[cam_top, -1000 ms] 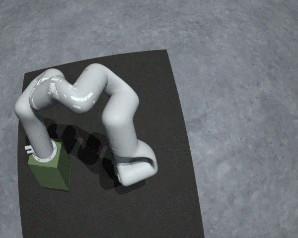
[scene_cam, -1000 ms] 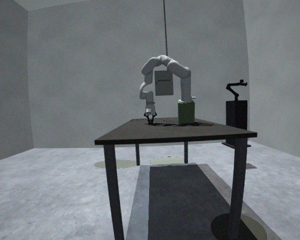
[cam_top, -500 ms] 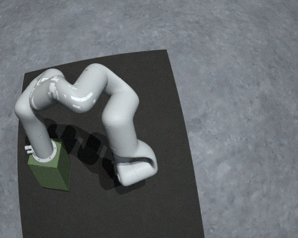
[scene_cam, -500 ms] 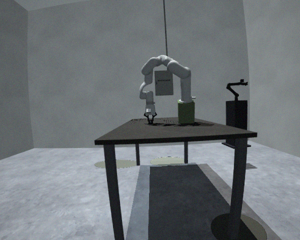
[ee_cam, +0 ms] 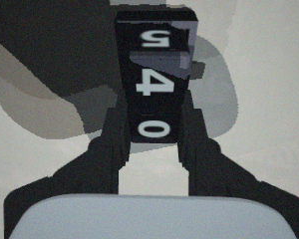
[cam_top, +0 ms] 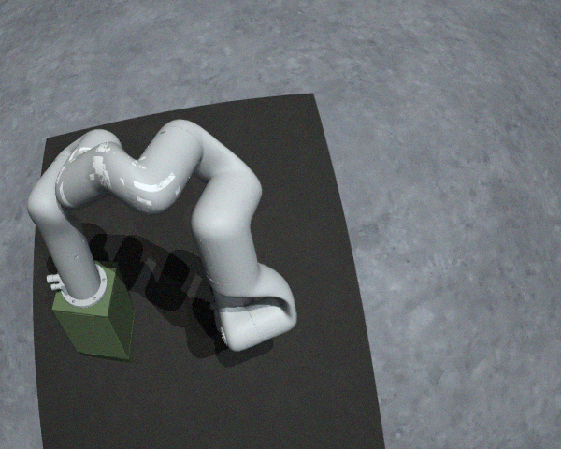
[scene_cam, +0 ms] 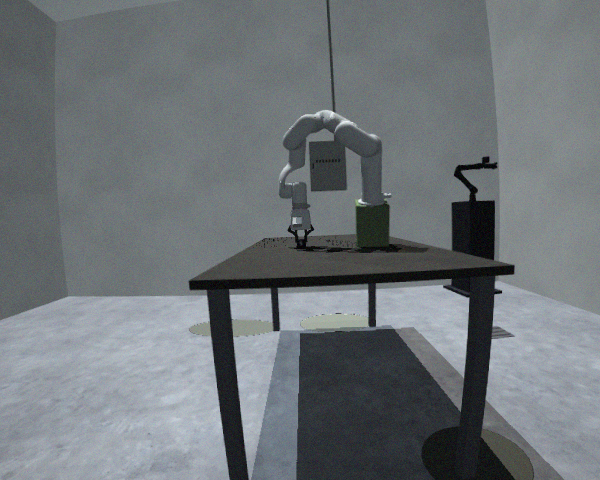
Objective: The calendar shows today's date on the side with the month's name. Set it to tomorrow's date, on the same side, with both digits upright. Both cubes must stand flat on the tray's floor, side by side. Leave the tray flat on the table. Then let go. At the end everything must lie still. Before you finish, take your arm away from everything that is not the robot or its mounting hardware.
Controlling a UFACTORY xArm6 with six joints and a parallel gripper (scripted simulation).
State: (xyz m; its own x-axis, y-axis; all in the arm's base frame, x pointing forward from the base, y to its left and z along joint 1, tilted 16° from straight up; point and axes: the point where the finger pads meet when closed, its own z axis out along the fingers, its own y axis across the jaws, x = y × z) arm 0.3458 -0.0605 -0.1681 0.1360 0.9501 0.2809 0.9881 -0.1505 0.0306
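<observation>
Now: hand 30 mm above the dark tray and 20 mm to the right of it.
</observation>
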